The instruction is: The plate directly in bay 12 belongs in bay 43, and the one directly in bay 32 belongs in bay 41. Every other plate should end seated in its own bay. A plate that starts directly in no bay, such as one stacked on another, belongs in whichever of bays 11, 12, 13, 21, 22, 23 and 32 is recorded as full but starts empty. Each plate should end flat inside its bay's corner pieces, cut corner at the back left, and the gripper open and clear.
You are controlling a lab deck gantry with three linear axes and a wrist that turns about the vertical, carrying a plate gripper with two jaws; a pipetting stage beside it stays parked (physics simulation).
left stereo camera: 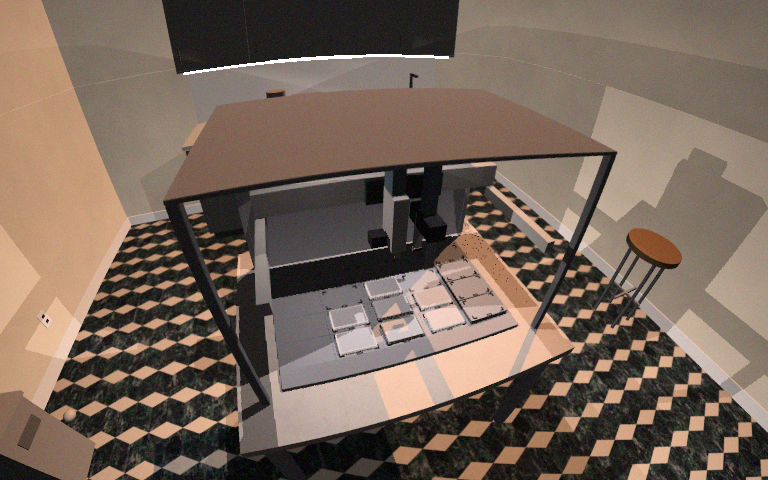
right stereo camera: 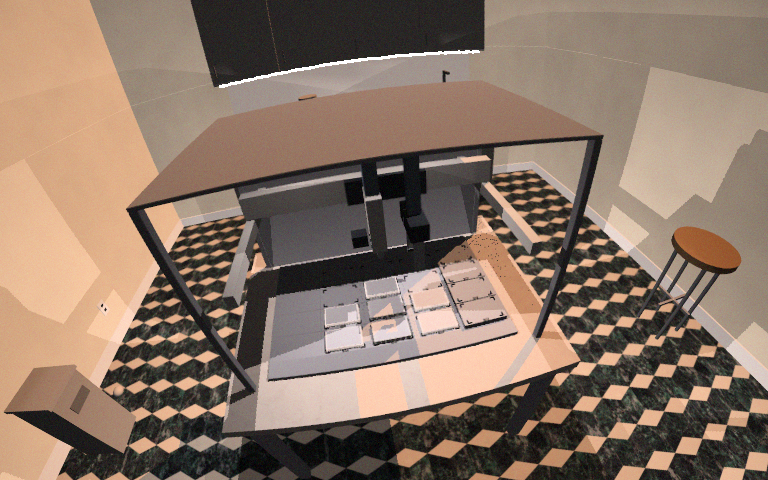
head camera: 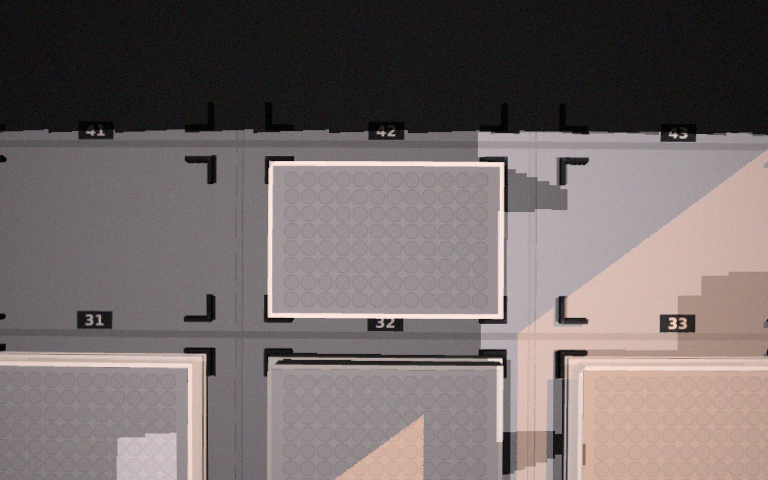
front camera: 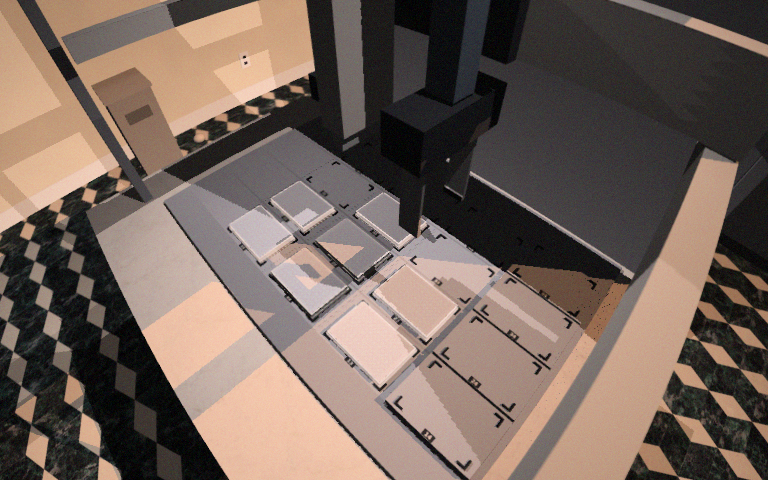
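Seen in the pictures: gripper, between the fingertips: (left stereo camera: 422, 258) (right stereo camera: 415, 259) (front camera: 432, 211); robot's base, origin of its link: (left stereo camera: 340, 356) (right stereo camera: 326, 352) (front camera: 229, 229).
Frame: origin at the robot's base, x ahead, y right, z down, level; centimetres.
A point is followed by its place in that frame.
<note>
The plate in bay 32 (front camera: 382, 215) @[x 21.4, y -24.7, z -1.4 cm] (head camera: 385, 240) @[x 22.8, y -25.7, z -1.4 cm] (left stereo camera: 383, 286) @[x 23.0, y -25.6, z -1.4 cm] (right stereo camera: 381, 286) @[x 22.8, y -25.7, z -1.4 cm] lies flat between its corner pieces, centred in the head view. The bay 12 plate (front camera: 303, 288) @[x 23.9, y -2.4, z -1.4 cm] (left stereo camera: 403, 331) @[x 22.7, y -2.9, z -1.4 cm] (right stereo camera: 391, 331) @[x 22.8, y -3.2, z -1.5 cm] is at the front of the same column. Between them is the bay 22 plate (front camera: 353, 249) @[x 23.7, y -14.6, z -1.4 cm] (head camera: 362, 407) @[x 21.6, y -16.9, z -1.4 cm]. Bay 21's plate (front camera: 303, 204) @[x 7.1, y -15.1, z -1.4 cm] (head camera: 101, 418) @[x 7.8, y -16.1, z -1.4 cm], bay 23's plate (front camera: 416, 300) @[x 39.6, y -14.8, z -1.5 cm] (head camera: 673, 418) @[x 38.0, y -16.4, z -1.4 cm], bay 11's plate (front camera: 260, 233) @[x 7.3, y -3.9, z -1.4 cm] and bay 13's plate (front camera: 372, 342) @[x 39.8, y -4.2, z -1.4 cm] also show. My gripper (front camera: 433, 215) @[x 35.8, y -21.2, z -16.0 cm] hangs above the deck near bay 32, jaws apart and empty. Bays 41 and 43 are mostly in shadow.
The pipetting stage (front camera: 349, 73) (left stereo camera: 399, 226) (right stereo camera: 374, 226) hangs to the gripper's left. Bays 31 and 33 hold no plate. Number tags 41 (head camera: 95, 130) @[x 6.4, y -31.8, z 0.0 cm], 42 (head camera: 386, 131) @[x 22.8, y -31.8, z 0.0 cm] and 43 (head camera: 677, 133) @[x 39.1, y -31.8, z 0.0 cm] show behind. A wide post (front camera: 668, 283) @[x 61.7, y -7.6, z -40.0 cm] rises at the right.
</note>
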